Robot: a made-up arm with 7 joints.
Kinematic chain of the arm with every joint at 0, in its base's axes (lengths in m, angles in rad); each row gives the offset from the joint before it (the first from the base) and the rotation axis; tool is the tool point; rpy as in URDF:
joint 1: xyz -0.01 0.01 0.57 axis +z
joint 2: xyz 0.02 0 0.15 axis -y
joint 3: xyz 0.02 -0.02 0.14 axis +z
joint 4: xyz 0 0 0.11 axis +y
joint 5: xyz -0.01 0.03 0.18 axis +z
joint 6: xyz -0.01 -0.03 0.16 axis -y
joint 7: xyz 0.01 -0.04 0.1 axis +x
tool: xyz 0 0.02 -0.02 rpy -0.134 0.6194 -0.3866
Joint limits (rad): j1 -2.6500..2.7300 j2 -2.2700..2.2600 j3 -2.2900..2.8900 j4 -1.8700..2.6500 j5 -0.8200..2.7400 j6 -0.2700..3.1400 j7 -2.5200..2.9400
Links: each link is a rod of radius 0.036 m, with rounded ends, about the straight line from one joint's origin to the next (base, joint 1, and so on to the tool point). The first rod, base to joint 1, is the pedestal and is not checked.
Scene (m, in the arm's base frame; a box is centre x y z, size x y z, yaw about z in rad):
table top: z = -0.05
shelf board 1: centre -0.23 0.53 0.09 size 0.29 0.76 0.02 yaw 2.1
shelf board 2: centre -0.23 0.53 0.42 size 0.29 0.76 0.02 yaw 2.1
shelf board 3: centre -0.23 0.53 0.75 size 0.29 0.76 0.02 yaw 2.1
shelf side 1: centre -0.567 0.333 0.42 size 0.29 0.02 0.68 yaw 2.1
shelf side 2: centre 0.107 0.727 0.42 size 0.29 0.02 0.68 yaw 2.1
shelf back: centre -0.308 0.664 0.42 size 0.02 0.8 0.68 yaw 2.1
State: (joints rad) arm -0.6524 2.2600 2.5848 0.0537 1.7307 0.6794 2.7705
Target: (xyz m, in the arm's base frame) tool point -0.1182 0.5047 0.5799
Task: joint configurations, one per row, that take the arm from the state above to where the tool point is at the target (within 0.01 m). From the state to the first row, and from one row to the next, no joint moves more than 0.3 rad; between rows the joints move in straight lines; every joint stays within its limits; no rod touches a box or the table.
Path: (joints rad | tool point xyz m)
1: -0.5835 2.1143 2.6458 0.3441 1.7549 0.8843 2.8044 | -0.2958 0.3617 0.2656
2: -0.5146 1.9686 2.7069 0.6345 1.7792 1.0891 2.8383 | -0.2440 0.3424 0.2965
3: -0.4457 1.8228 2.7679 0.9248 1.8034 1.2940 2.8722 | -0.1965 0.3022 0.3348
4: -0.3767 1.6771 2.8290 1.2152 1.8277 1.4988 2.9061 | -0.1538 0.2478 0.3810
5: -0.3078 1.5314 2.8900 1.5056 1.8519 1.7037 2.9400 | -0.1151 0.1873 0.4360
6: -0.3790 1.5465 2.6763 1.4593 1.8763 1.7374 2.8966 | -0.0879 0.2533 0.4734
7: -0.4503 1.5616 2.4625 1.4129 1.9006 1.7711 2.8533 | -0.0571 0.3073 0.5223
8: -0.5215 1.5767 2.2488 1.3666 1.9249 1.8048 2.8099 | -0.0265 0.3480 0.5799
9: -0.6148 1.6197 2.2089 1.0916 1.8448 1.5986 2.8004 | -0.0657 0.4324 0.5755
10: -0.7081 1.6627 2.1691 0.8166 1.7647 1.3923 2.7909 | -0.1182 0.5047 0.5799

